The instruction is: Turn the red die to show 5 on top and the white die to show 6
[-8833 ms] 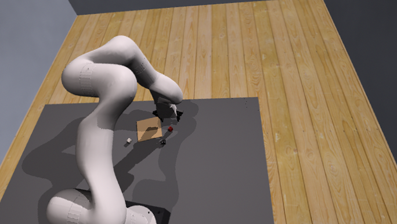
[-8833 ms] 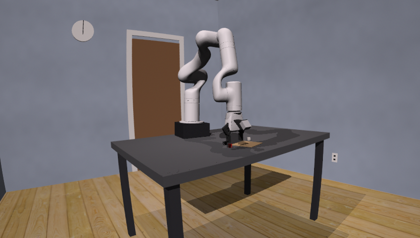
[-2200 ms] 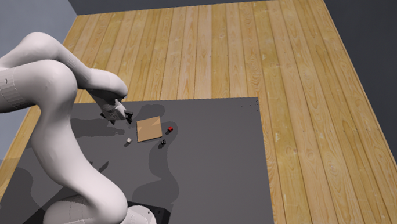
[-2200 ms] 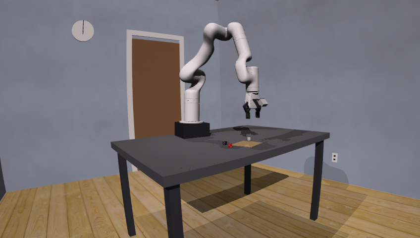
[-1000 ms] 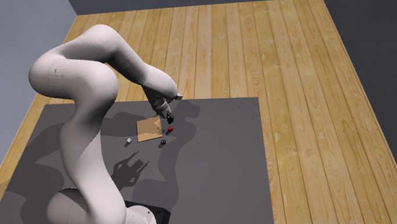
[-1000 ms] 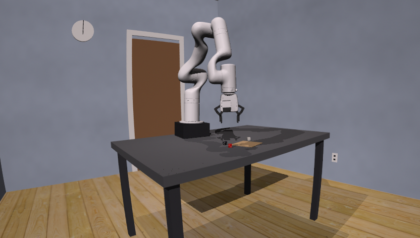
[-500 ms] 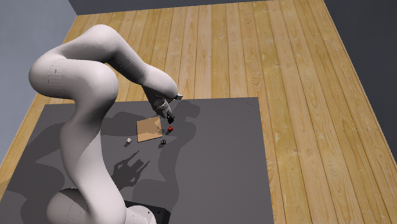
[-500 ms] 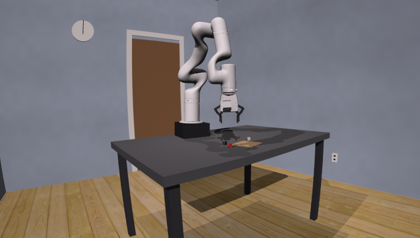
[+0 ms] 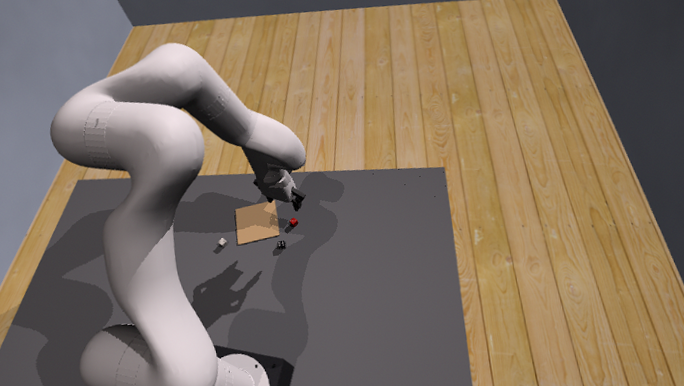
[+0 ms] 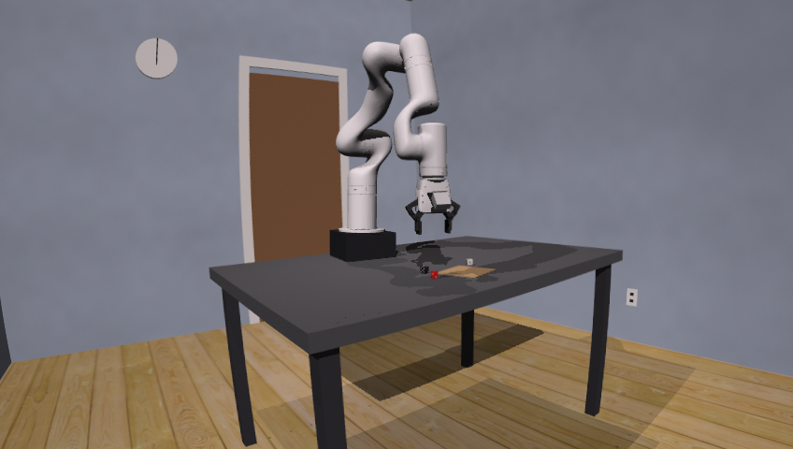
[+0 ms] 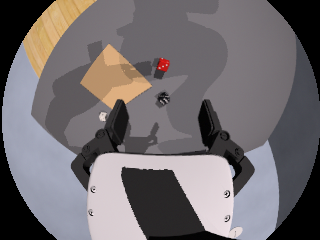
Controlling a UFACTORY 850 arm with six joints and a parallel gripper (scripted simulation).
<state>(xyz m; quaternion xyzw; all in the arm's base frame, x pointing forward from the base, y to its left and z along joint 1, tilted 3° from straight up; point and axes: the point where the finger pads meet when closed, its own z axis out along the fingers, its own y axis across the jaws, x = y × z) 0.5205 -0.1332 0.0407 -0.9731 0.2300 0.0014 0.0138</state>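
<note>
The red die lies 13 cm below my hand. From my hand the other things lie so: tan mat 14 cm below, 13 cm to the left, 2 cm ahead; then white die 24 cm to the left, 13 cm below, 5 cm behind; then black die 13 cm below, 8 cm behind, 4 cm to the left.
</note>
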